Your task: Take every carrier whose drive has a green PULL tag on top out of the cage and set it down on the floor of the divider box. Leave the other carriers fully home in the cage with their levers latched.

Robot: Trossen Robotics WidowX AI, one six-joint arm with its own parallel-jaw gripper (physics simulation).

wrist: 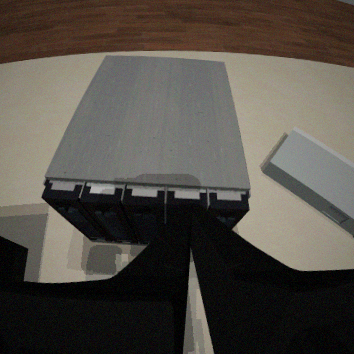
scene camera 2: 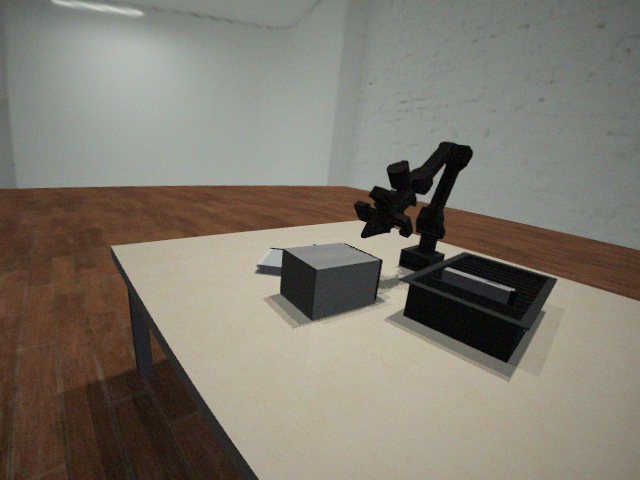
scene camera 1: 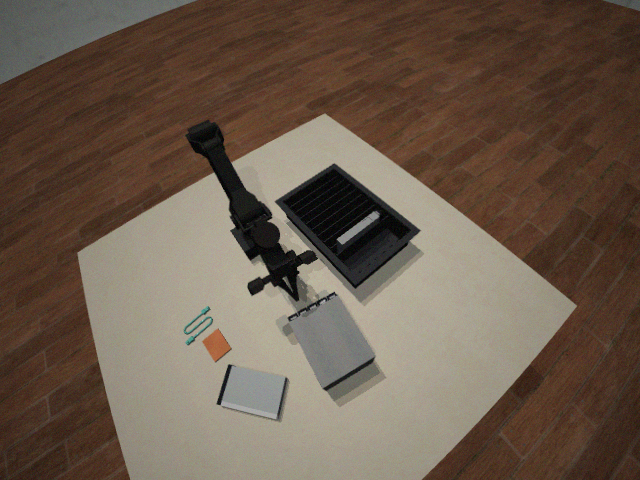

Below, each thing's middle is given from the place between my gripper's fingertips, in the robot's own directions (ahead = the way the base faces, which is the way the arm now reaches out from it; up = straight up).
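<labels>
There's a black divider box (scene camera 2: pixel 492 327) that's 280 mm to the left of my hand, 180 mm behind it and 110 mm below it. The silver flat unit (scene camera 1: pixel 259 393) is 90 mm ahead of my hand, 230 mm to the right of it and 130 mm below it. Going by their middles, the silver flat unit is the nearest to my hand of the things named here.
</labels>
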